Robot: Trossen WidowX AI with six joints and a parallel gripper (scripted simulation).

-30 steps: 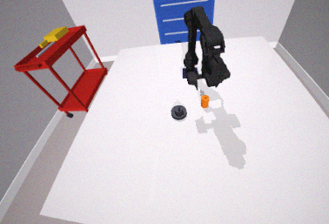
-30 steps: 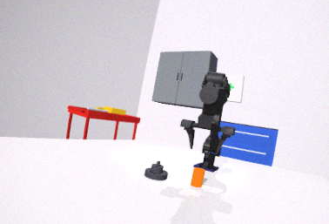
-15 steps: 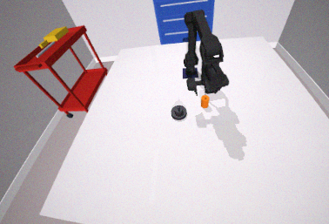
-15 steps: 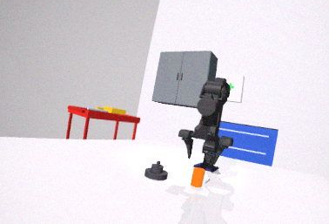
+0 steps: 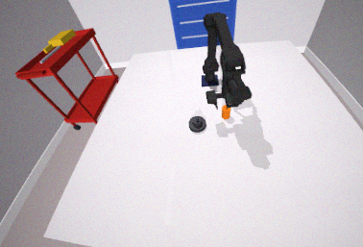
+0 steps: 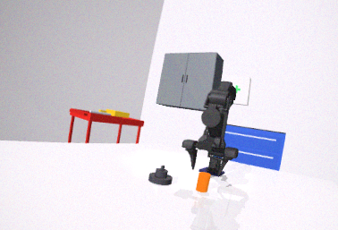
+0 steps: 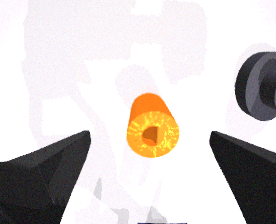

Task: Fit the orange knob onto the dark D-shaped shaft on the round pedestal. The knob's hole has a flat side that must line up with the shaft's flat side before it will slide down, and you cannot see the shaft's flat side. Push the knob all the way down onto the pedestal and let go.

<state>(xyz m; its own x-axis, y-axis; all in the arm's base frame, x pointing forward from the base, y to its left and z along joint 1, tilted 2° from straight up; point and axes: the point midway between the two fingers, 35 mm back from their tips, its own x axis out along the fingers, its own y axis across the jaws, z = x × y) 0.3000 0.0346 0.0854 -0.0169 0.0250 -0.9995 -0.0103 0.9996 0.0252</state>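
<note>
Now: gripper tip 3 cm above the orange knob. Round my gripper tip: round dark pedestal: 4 cm ahead, 15 cm to the right, 3 cm below.
</note>
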